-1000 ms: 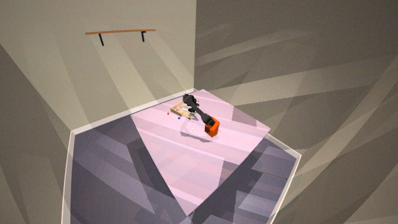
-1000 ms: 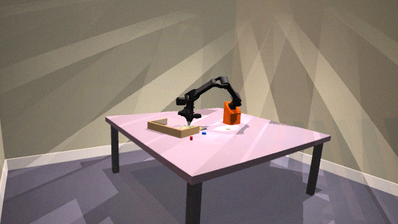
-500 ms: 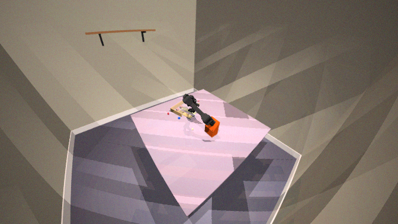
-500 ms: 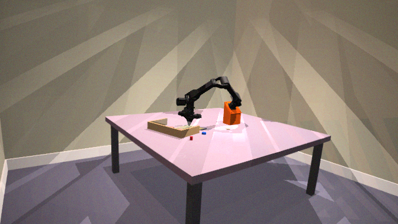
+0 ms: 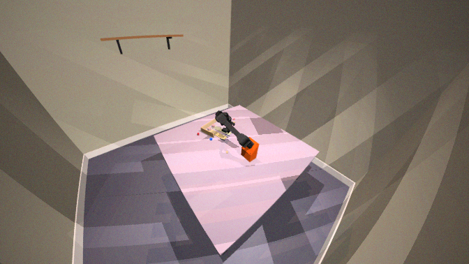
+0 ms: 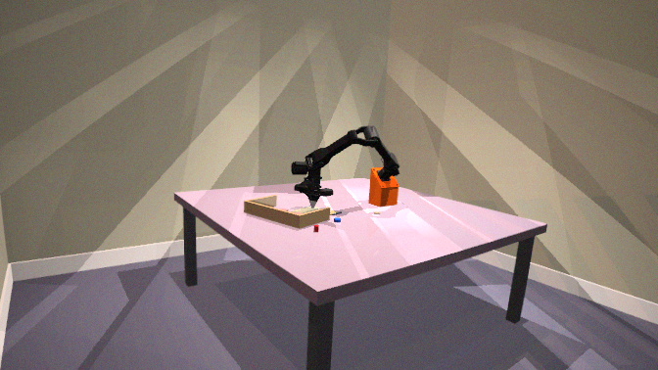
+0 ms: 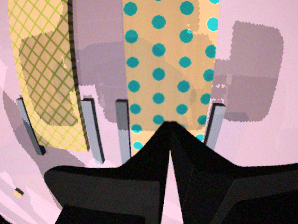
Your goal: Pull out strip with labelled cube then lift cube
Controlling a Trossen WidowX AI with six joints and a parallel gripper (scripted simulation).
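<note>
My gripper tip is 1 cm short of the yellow cross-hatched strip and 10 cm to the right of it. From my gripper tip the other things lie so: red cube (17 cm ahead, 29 cm to the left, 1 cm above); blue cube (2 cm ahead, 22 cm to the left).
</note>
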